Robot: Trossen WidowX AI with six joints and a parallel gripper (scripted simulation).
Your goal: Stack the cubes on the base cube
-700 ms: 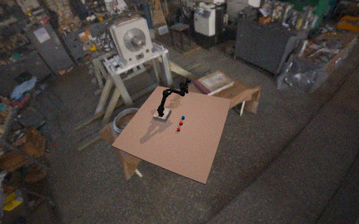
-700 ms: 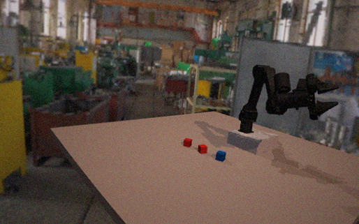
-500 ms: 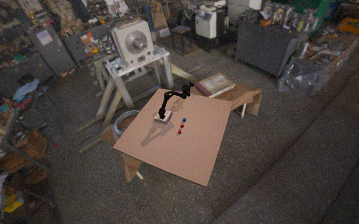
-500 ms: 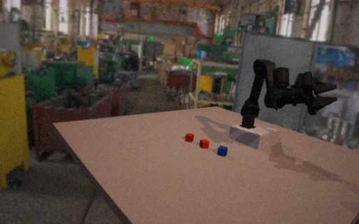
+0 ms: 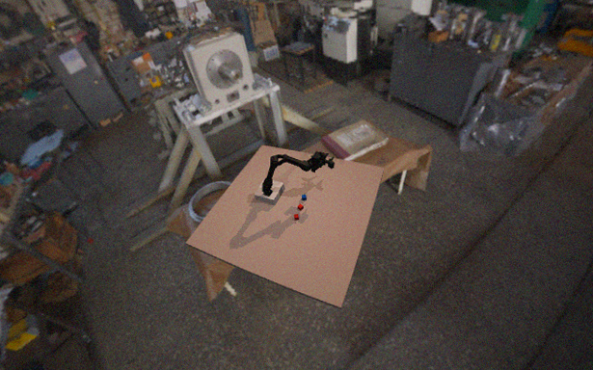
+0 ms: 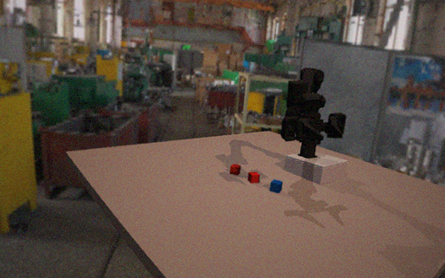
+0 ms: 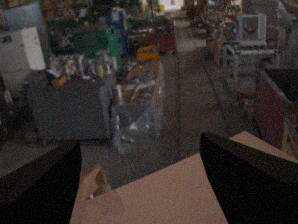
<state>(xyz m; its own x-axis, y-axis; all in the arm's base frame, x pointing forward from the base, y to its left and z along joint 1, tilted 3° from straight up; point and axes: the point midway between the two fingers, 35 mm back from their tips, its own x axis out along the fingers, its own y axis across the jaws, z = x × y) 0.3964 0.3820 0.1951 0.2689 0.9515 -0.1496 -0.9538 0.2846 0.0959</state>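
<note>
My gripper tip is now 120 mm past the blue cube, 290 mm to the left of it and 270 mm above it.
</note>
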